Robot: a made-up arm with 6 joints.
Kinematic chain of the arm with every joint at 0, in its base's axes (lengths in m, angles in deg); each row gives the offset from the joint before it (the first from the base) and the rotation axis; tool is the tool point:
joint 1: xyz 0 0 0.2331 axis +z
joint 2: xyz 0 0.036 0 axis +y
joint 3: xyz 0 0 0.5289 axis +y
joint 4: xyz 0 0 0.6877 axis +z
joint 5: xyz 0 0 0 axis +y
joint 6: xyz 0 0 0.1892 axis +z
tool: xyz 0 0 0
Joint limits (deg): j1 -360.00..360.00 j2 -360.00..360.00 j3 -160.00..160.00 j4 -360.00..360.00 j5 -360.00..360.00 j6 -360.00..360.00
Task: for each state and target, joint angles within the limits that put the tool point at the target. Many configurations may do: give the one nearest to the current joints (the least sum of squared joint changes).
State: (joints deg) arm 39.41 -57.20 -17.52 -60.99 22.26 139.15
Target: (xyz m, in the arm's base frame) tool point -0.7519 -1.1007 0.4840
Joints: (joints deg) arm 54.04 -63.70 -27.77 -62.39 26.10 139.15
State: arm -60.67 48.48 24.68 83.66 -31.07 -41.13
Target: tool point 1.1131 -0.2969 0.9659
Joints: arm -12.85 43.86 22.64 83.09 -24.54 -41.13
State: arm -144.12 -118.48 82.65 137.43 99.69 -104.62
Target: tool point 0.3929 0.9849 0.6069
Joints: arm -104.08 -102.32 67.13 145.93 84.58 -104.62
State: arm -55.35 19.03 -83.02 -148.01 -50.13 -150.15
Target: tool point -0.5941 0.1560 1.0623
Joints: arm -6.47 16.99 -92.79 -157.62 -46.26 -150.15
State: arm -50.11 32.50 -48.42 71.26 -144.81 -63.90
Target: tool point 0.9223 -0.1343 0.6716
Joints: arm -5.03 76.80 -21.51 74.58 -150.79 -63.90
